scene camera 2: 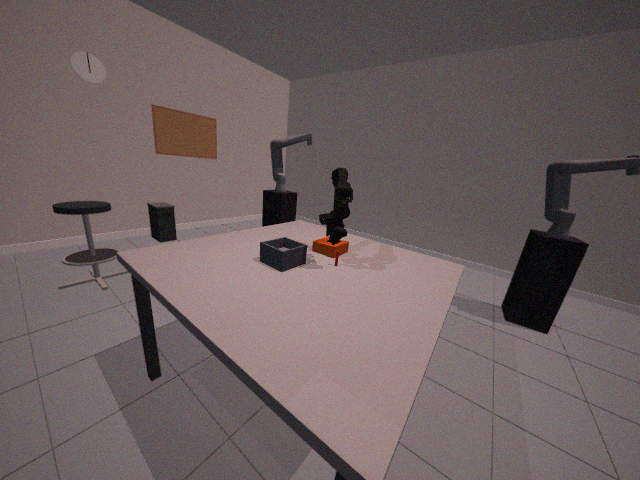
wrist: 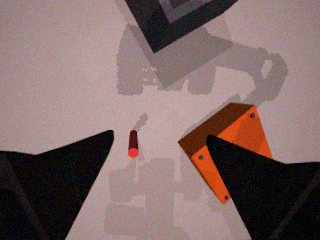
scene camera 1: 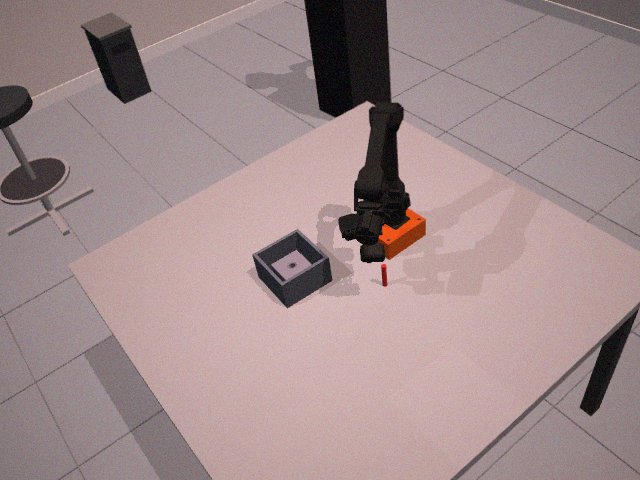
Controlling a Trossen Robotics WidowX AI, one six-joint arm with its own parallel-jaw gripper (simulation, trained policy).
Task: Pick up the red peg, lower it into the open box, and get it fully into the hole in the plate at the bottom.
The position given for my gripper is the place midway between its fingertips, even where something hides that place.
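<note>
I can see my gripper (scene camera 1: 367, 248). The wrist view gives me another look at my gripper (wrist: 161, 137).
</note>
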